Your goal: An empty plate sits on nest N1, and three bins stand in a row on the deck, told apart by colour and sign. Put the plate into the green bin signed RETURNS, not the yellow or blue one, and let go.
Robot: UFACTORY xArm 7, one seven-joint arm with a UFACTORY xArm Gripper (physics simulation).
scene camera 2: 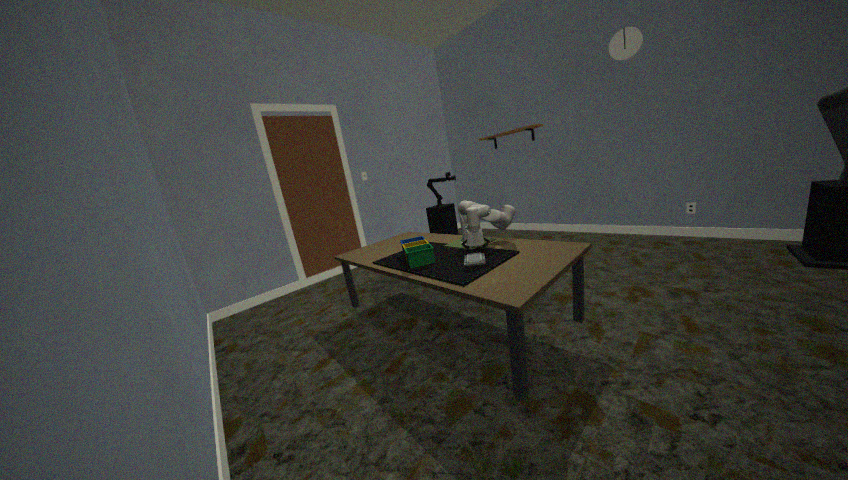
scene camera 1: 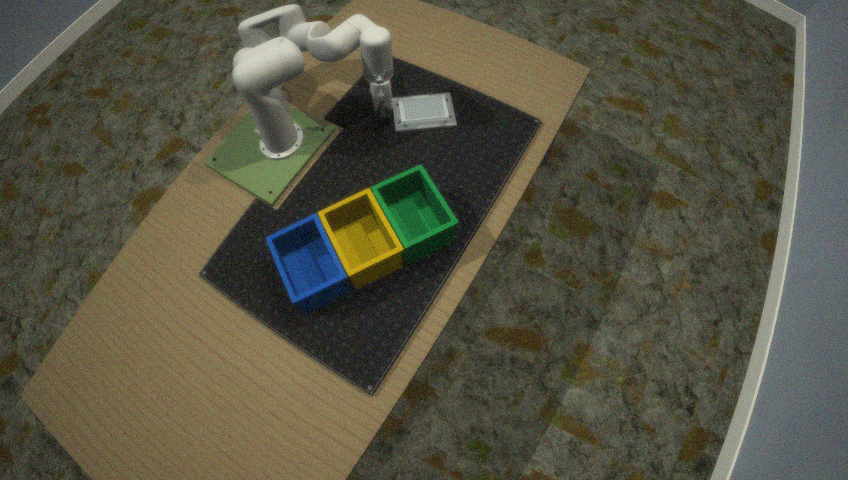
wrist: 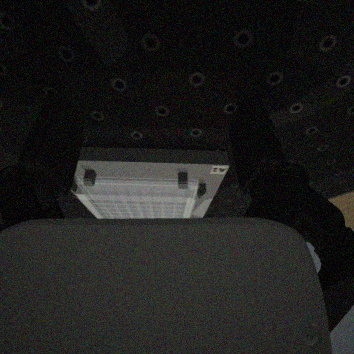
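Where they show: gripper, between the fingertips: (scene camera 2: 476,254) (scene camera 1: 382,114) (wrist: 154,112); arm's base, origin of its link: (scene camera 1: 281,141).
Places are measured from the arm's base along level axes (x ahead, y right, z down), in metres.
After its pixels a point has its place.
The pale, gridded plate (scene camera 1: 423,108) @[x 0.312, y -0.242, z -0.027 m] (wrist: 145,202) @[x 0.270, y -0.224, z -0.027 m] sits in the grey nest (scene camera 1: 425,125) @[x 0.339, y -0.200, z -0.014 m] (wrist: 150,169) @[x 0.246, y -0.213, z -0.014 m] on the dark deck. My gripper (scene camera 1: 382,109) @[x 0.211, y -0.194, z -0.003 m] (wrist: 154,112) @[x 0.211, y -0.194, z -0.003 m] is open and empty, low beside the nest on the arm's side in scene camera 1. In the wrist view its dark fingers stand either side of the nest, and the camera's near housing hides the plate's near part. The green bin (scene camera 1: 431,245) @[x 0.511, y 0.117, z -0.041 m] (scene camera 2: 421,256) @[x 0.479, y 0.022, z -0.061 m] ends the row, the yellow bin (scene camera 1: 376,273) @[x 0.433, y 0.228, z -0.036 m] is in the middle and the blue bin (scene camera 1: 325,293) @[x 0.363, y 0.326, z -0.061 m] is at the other end. Their signs cannot be read.
The bins touch in a row on the black deck (scene camera 1: 476,154) @[x 0.494, y -0.181, z -0.003 m], with open tops and raised walls. The arm stands on a green base plate (scene camera 1: 238,172) @[x -0.057, y 0.136, z 0.000 m] beside the deck, on the wooden table (scene camera 1: 148,285) @[x -0.107, y 0.526, z 0.011 m]. A black pedestal (scene camera 2: 441,218) stands behind the table.
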